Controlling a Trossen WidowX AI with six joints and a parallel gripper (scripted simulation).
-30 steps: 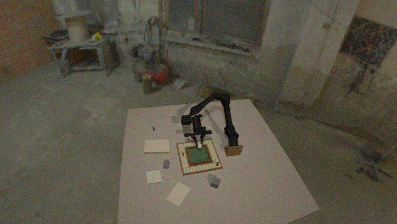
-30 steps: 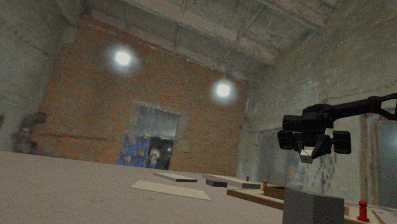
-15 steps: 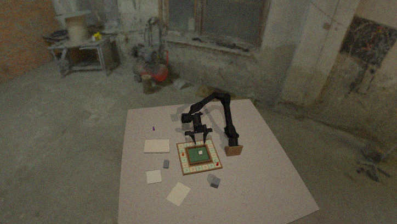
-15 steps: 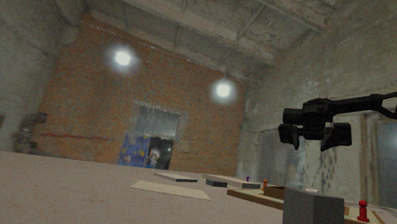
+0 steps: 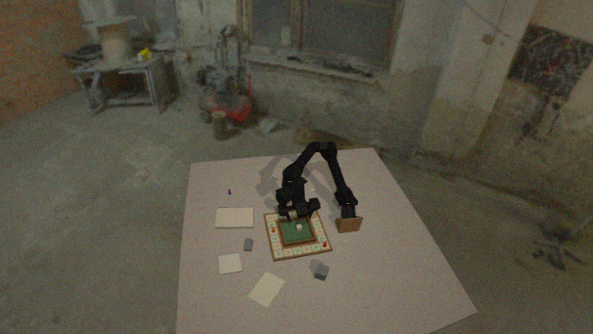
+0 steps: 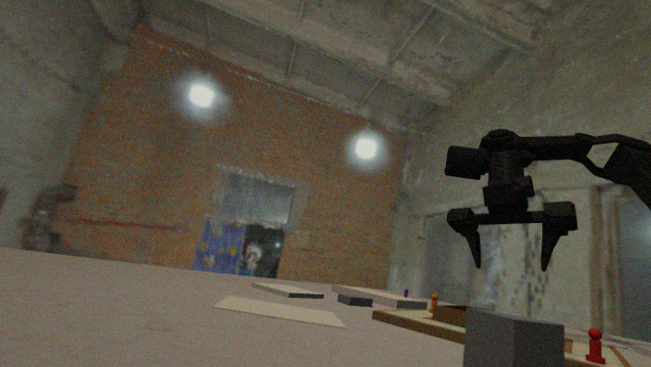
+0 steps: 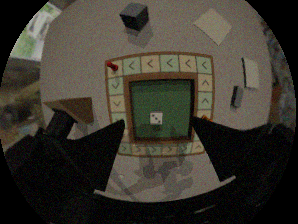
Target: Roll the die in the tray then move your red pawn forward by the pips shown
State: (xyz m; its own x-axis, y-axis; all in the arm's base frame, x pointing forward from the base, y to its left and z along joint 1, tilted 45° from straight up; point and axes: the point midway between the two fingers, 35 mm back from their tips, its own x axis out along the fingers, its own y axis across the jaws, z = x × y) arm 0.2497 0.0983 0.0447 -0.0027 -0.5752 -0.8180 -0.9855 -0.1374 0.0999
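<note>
The red pawn lies 12 cm behind my gripper tip, 9 cm to the left of it and 8 cm below it. From my gripper tip the other things lie so: green tray: 10 cm below, 1 cm ahead; orange pawn: 13 cm ahead, 8 cm below; white die: 8 cm below, 2 cm to the right.
</note>
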